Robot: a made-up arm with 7 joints. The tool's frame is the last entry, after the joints.
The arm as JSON. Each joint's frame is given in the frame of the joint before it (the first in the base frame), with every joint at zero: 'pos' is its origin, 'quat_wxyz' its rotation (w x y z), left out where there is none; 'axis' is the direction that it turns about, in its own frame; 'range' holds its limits. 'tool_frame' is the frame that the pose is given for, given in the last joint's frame.
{
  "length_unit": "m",
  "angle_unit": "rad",
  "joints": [
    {
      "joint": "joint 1",
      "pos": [
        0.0,
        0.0,
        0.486
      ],
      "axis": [
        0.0,
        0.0,
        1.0
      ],
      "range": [
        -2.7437,
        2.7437
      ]
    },
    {
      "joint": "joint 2",
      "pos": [
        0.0,
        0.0,
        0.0
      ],
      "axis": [
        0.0,
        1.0,
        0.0
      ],
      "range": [
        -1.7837,
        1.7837
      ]
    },
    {
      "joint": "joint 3",
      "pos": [
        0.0,
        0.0,
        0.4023
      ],
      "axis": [
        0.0,
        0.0,
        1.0
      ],
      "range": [
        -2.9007,
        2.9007
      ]
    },
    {
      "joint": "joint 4",
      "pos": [
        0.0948,
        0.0,
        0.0
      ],
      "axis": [
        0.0,
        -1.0,
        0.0
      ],
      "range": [
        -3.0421,
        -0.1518
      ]
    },
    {
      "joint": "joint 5",
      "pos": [
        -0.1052,
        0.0,
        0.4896
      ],
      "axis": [
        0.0,
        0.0,
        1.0
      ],
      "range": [
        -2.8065,
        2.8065
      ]
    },
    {
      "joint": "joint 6",
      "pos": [
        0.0,
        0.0,
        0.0
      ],
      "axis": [
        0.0,
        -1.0,
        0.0
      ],
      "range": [
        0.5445,
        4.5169
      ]
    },
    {
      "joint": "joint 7",
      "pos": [
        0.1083,
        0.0,
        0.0
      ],
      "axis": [
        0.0,
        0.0,
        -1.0
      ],
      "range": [
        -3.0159,
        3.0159
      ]
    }
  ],
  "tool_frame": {
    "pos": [
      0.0,
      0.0,
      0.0
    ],
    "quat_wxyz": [
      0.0,
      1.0,
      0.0,
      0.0
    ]
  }
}
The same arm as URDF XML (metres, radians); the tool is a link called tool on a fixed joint. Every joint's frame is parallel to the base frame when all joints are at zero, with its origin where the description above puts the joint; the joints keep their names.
<robot name="arm">
  <joint name="tool_joint" type="fixed">
    <parent link="link7"/>
    <child link="tool"/>
    <origin xyz="0 0 0" rpy="3.1416 0 0"/>
  </joint>
  <joint name="joint 7" type="revolute">
    <parent link="link6"/>
    <child link="link7"/>
    <origin xyz="0.1083 0 0" rpy="0 0 0"/>
    <axis xyz="0 0 -1"/>
    <limit lower="-3.0159" upper="3.0159"/>
  </joint>
  <joint name="joint 6" type="revolute">
    <parent link="link5"/>
    <child link="link6"/>
    <origin xyz="0 0 0" rpy="0 0 0"/>
    <axis xyz="0 -1 0"/>
    <limit lower="0.5445" upper="4.5169"/>
  </joint>
  <joint name="joint 5" type="revolute">
    <parent link="link4"/>
    <child link="link5"/>
    <origin xyz="-0.1052 0 0.4896" rpy="0 0 0"/>
    <axis xyz="0 0 1"/>
    <limit lower="-2.8065" upper="2.8065"/>
  </joint>
  <joint name="joint 4" type="revolute">
    <parent link="link3"/>
    <child link="link4"/>
    <origin xyz="0.0948 0 0" rpy="0 0 0"/>
    <axis xyz="0 -1 0"/>
    <limit lower="-3.0421" upper="-0.1518"/>
  </joint>
  <joint name="joint 3" type="revolute">
    <parent link="link2"/>
    <child link="link3"/>
    <origin xyz="0 0 0.4023" rpy="0 0 0"/>
    <axis xyz="0 0 1"/>
    <limit lower="-2.9007" upper="2.9007"/>
  </joint>
  <joint name="joint 2" type="revolute">
    <parent link="link1"/>
    <child link="link2"/>
    <origin xyz="0 0 0" rpy="0 0 0"/>
    <axis xyz="0 1 0"/>
    <limit lower="-1.7837" upper="1.7837"/>
  </joint>
  <joint name="joint 1" type="revolute">
    <parent link="base_link"/>
    <child link="link1"/>
    <origin xyz="0 0 0.486" rpy="0 0 0"/>
    <axis xyz="0 0 1"/>
    <limit lower="-2.7437" upper="2.7437"/>
  </joint>
  <link name="base_link"/>
  <link name="link1"/>
  <link name="link2"/>
  <link name="link3"/>
  <link name="link4"/>
  <link name="link5"/>
  <link name="link6"/>
  <link name="link7"/>
  <link name="tool"/>
</robot>

